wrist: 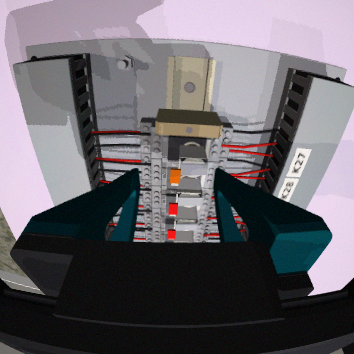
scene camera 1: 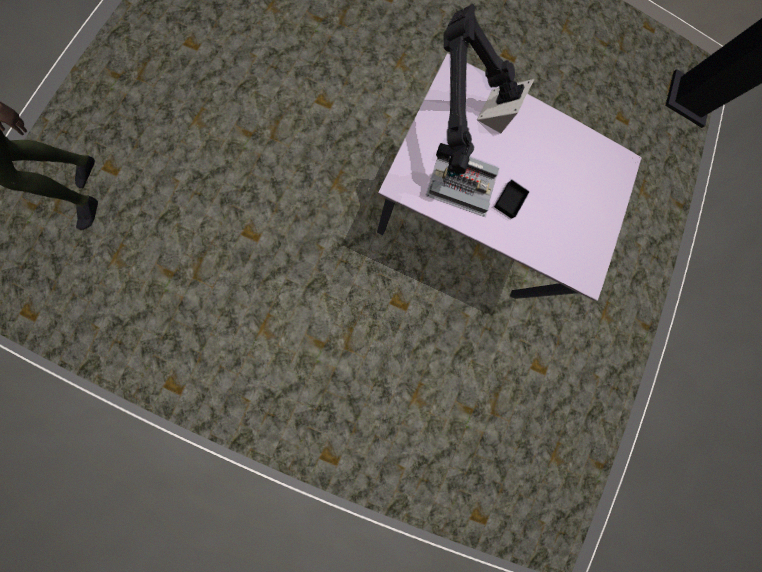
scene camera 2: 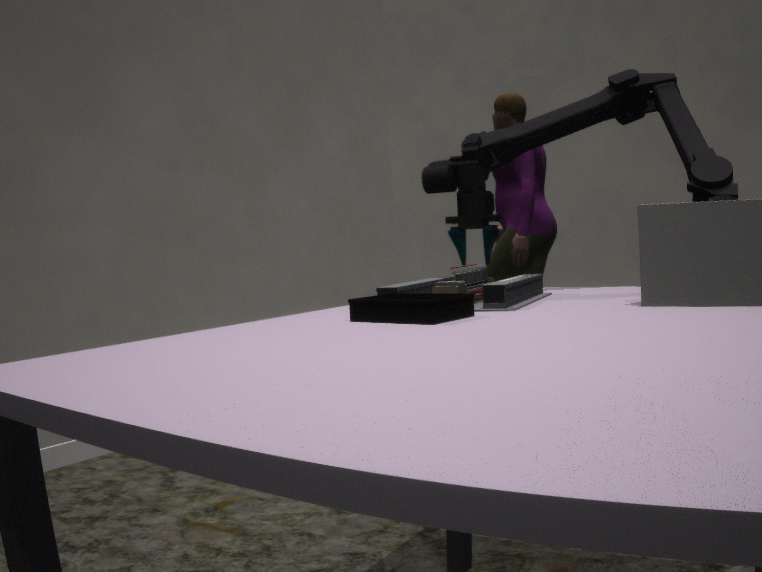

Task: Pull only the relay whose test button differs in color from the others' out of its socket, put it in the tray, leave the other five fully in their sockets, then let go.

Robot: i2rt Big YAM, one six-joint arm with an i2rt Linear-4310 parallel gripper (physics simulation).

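Seen in the pictures: gripper, fingertip midpoint: (wrist: pixel 176 176) (scene camera 1: pixel 451 171) (scene camera 2: pixel 475 265); arm's base, link origin: (scene camera 1: pixel 510 95) (scene camera 2: pixel 721 241).
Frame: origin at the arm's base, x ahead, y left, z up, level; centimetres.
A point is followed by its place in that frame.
In the wrist view, a relay (wrist: pixel 188 186) {x 49.5, y -10.2, z -4.4 cm} with an orange test button (wrist: pixel 175 176) {x 50.7, y -11.9, z -3.0 cm} sits in a row of grey sockets. Two relays nearer the gripper body have red buttons (wrist: pixel 173 209) {x 50.3, y -9.2, z -3.0 cm} (wrist: pixel 171 234) {x 50.1, y -6.4, z -3.0 cm}; the rest of the row is hidden behind the gripper. A dark socket position with a grey clip (wrist: pixel 192 151) {x 49.8, y -13.1, z -4.3 cm} lies beyond the orange button. My gripper (scene camera 2: pixel 475 263) {x 50.6, y -11.8, z -3.2 cm} is partly open and empty, pointing down above the sockets, its teal fingers on either side of the row in the wrist view. The black tray (scene camera 1: pixel 512 198) {x 44.8, y 23.3, z -9.6 cm} (scene camera 2: pixel 393 309) {x 46.3, y 28.2, z -7.9 cm} stands beside the panel, and no relay shows in it.
Slotted wire ducts (wrist: pixel 47 125) {x 60.1, y -12.9, z -5.7 cm} (wrist: pixel 320 135) {x 40.4, y -15.6, z -5.7 cm} (scene camera 2: pixel 513 291) {x 36.2, y 4.7, z -7.3 cm} run along both sides of the panel. A tan end block (wrist: pixel 188 129) {x 50.1, y -13.9, z -5.9 cm} closes the row on the rail (wrist: pixel 189 72) {x 50.5, y -17.1, z -9.6 cm}. Red and black wires join sockets and ducts. A person (scene camera 2: pixel 526 190) stands beyond the table (scene camera 1: pixel 566 197) {x 29.7, y 50.9, z -10.0 cm}.
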